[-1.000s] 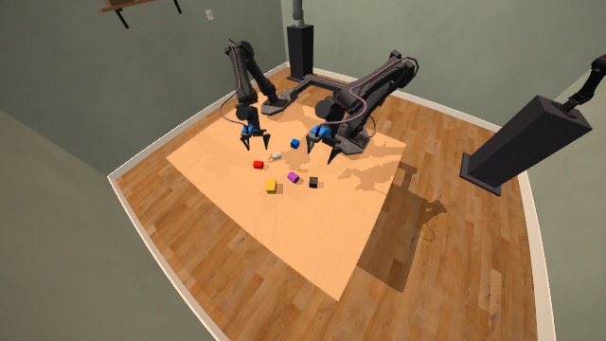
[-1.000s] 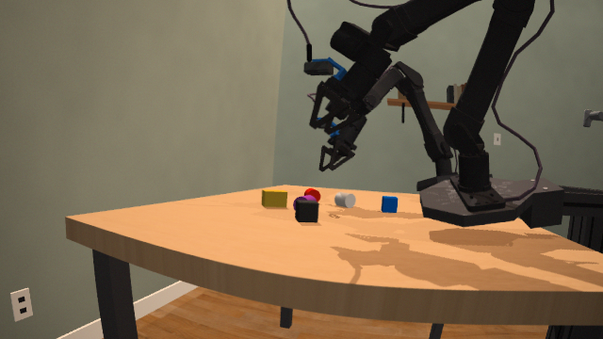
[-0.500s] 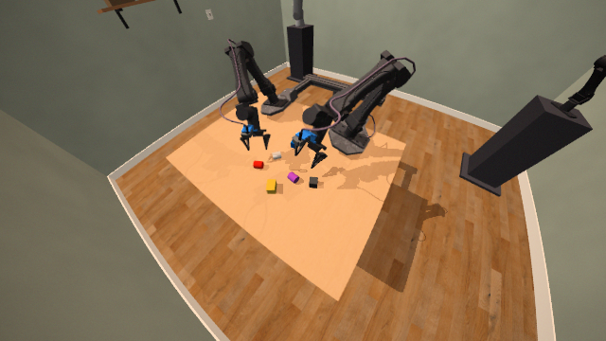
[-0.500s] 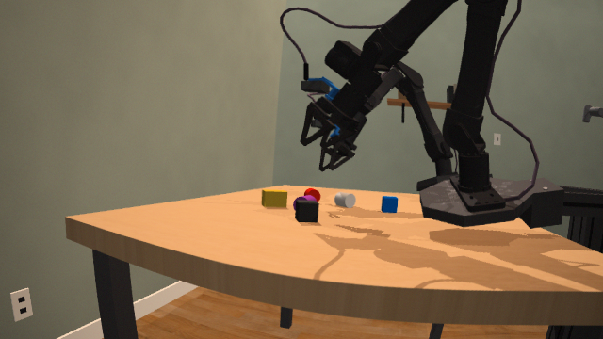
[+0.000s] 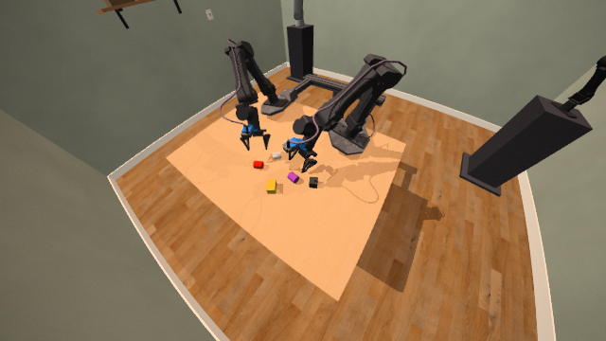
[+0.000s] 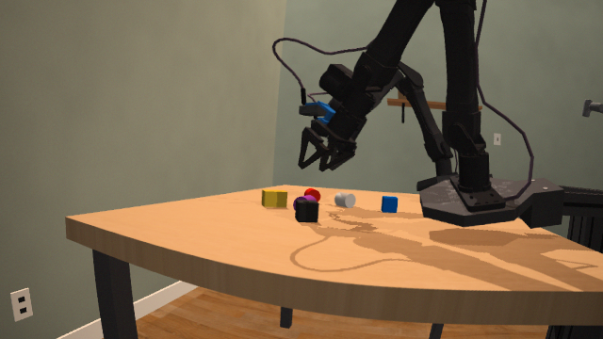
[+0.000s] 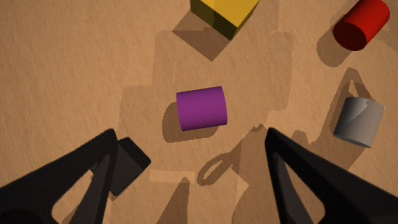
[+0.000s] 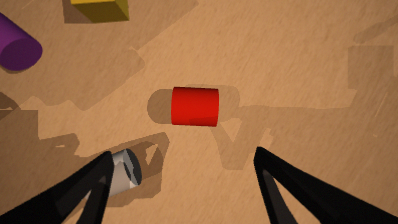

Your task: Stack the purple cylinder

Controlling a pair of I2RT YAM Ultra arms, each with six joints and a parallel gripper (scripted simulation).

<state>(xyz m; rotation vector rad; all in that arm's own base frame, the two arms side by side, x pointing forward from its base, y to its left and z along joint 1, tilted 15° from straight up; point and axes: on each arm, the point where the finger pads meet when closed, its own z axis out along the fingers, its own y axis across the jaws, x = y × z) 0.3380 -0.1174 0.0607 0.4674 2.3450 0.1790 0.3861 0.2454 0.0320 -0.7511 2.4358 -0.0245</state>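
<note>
The purple cylinder lies 2 cm ahead of my left hand, 1 cm to the right of it and 9 cm below it. Also, from my left hand: black cube: 2 cm behind, 8 cm to the left, 9 cm below; white cylinder: 4 cm behind, 18 cm to the right, 9 cm below; yellow block: 12 cm ahead, 6 cm to the right, 9 cm below.
</note>
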